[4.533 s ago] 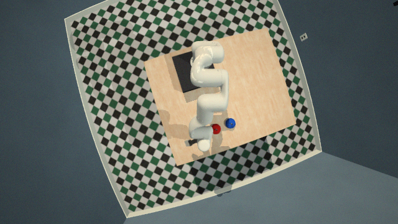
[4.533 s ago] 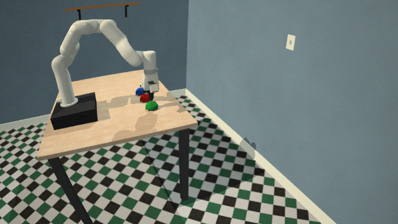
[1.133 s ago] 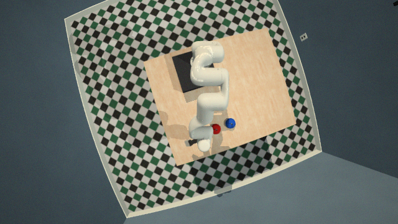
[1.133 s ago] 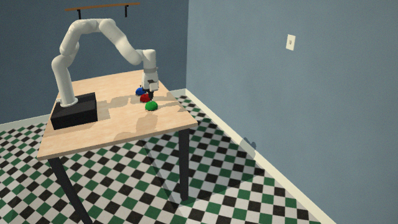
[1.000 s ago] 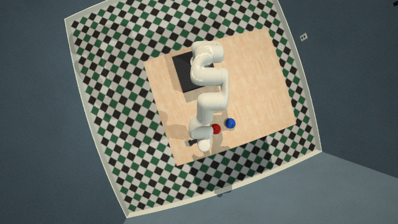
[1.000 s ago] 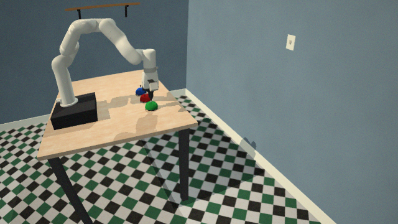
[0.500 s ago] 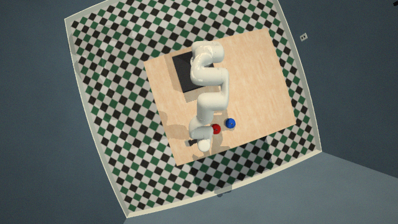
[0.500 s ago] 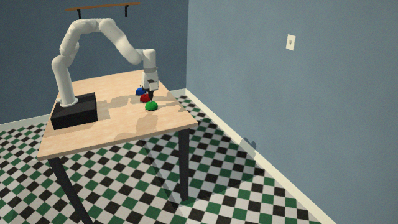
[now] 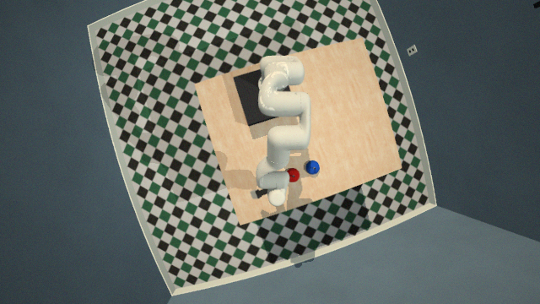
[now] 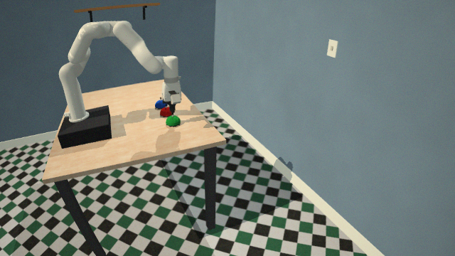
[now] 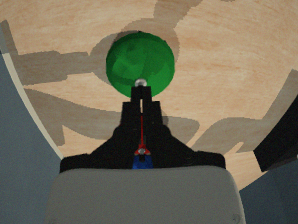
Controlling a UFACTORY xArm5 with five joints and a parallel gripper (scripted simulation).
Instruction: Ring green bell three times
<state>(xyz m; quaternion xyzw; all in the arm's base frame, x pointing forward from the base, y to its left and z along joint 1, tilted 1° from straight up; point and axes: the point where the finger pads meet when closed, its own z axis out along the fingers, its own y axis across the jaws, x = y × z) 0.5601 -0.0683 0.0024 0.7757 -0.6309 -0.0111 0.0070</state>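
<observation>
Now: the green bell 5 cm below my hand. Also, from my hand: blue bell: 26 cm to the left, 5 cm below, 5 cm behind; red bell: 13 cm to the left, 5 cm below, 3 cm behind.
</observation>
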